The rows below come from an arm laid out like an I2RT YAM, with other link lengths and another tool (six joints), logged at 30 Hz.
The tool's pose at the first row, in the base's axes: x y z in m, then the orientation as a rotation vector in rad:
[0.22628 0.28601 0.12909 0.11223 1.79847 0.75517]
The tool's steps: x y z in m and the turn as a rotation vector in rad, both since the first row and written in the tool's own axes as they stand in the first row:
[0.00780 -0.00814 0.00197 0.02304 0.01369 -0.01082]
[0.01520 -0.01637 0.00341 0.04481 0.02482 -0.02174]
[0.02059 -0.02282 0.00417 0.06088 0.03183 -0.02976]
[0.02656 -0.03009 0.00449 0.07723 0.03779 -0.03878]
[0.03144 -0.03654 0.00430 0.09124 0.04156 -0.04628]
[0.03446 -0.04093 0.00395 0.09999 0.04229 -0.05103]
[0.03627 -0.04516 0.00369 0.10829 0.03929 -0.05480]
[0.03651 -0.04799 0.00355 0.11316 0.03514 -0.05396]
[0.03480 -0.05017 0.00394 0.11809 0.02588 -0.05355]
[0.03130 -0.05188 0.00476 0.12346 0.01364 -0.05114]
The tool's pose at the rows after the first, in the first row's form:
[0.22747 0.28380 0.11792 0.11271 1.81975 0.72926]
[0.22836 0.28111 0.10713 0.11317 1.83790 0.70379]
[0.22889 0.27867 0.09907 0.11397 1.85002 0.68472]
[0.22905 0.27564 0.09016 0.11442 1.86106 0.66444]
[0.22892 0.27256 0.08268 0.11549 1.86917 0.64695]
[0.22875 0.27024 0.07787 0.11668 1.87264 0.63572]
[0.22906 0.26757 0.07413 0.11981 1.87246 0.62501]
[0.22966 0.26537 0.07242 0.12529 1.87034 0.62054]
[0.23126 0.26308 0.07258 0.13223 1.86333 0.61494]
[0.23376 0.26058 0.07440 0.14233 1.85380 0.60990]

